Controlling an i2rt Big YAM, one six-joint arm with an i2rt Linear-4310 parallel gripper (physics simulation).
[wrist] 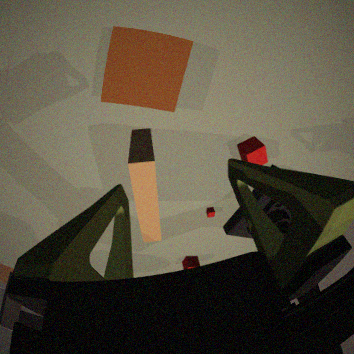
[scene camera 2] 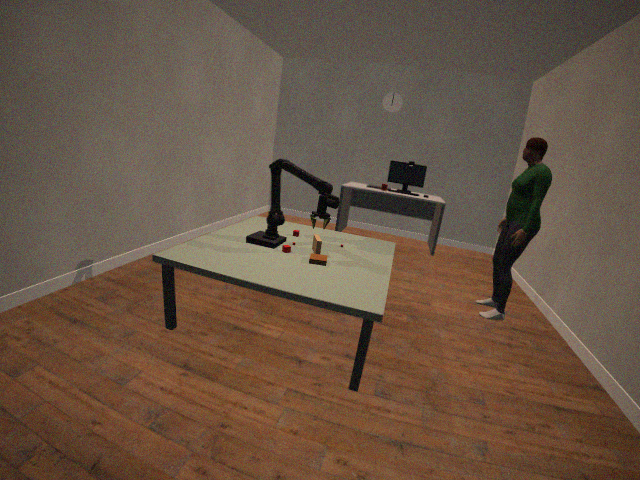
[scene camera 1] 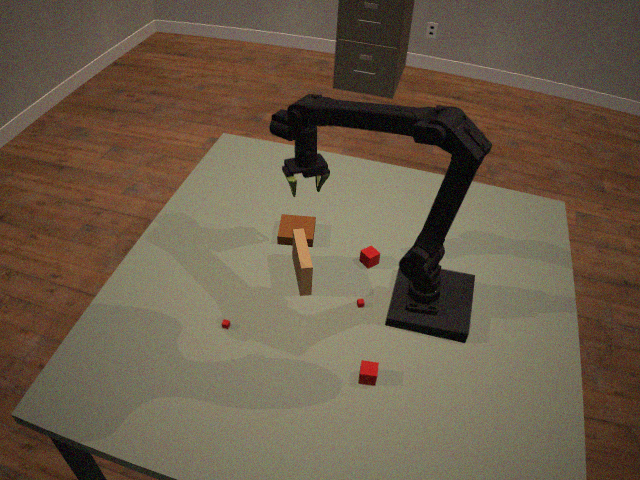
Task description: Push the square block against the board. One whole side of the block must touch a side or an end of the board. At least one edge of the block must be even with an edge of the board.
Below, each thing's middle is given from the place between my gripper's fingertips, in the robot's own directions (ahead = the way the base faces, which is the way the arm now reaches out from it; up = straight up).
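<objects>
I have my gripper 30 mm short of the square block (scene camera 1: pixel 288 222) now, 50 mm to the left of it and 180 mm above it. There is also the pale wooden board (scene camera 1: pixel 303 266), which is 20 mm behind my hand, 120 mm to the left of it and 140 mm below it.
</objects>
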